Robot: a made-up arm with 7 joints.
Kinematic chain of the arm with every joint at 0, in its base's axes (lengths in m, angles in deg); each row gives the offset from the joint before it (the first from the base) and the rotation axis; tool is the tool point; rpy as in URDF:
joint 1: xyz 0 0.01 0.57 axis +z
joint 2: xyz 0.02 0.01 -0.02 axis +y
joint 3: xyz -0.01 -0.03 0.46 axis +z
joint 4: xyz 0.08 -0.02 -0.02 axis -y
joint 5: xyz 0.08 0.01 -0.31 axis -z
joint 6: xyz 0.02 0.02 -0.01 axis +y
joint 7: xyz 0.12 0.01 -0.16 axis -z
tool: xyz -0.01 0.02 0.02 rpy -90 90 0
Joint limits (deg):
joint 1: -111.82..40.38
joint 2: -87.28..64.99
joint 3: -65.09..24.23
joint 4: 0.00..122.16
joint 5: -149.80..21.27
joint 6: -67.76..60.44
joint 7: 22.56..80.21
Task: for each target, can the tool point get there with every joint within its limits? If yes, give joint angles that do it. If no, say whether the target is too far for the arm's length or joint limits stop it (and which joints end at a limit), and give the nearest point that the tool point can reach.
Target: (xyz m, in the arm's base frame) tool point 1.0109 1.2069 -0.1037
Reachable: no: too far | nearest point 0.6035 0.6528 0.3706 | short by 0.835 m
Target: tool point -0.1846 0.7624 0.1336
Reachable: no: joint limits stop it (at a limit: joint 1, joint 2, joint 3, joint 7) | nearest point 0.0968 0.5210 0.2955 | short by 0.405 m
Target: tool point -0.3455 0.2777 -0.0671
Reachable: no: joint limits stop it (at a limit: joint 1, joint 2, joint 5, joint 7) | nearest point -0.2908 -0.0266 0.2857 | short by 0.469 m
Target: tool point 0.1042 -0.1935 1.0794
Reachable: yes | joints -71.15 -27.86 -8.45 94.86 -132.00 -40.18 67.08
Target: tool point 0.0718 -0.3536 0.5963
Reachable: yes | joints -47.45 -8.45 -35.65 26.48 -68.77 39.25 66.70
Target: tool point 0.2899 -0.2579 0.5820
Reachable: yes | joints -80.96 21.45 15.68 15.70 -53.19 -36.64 28.35
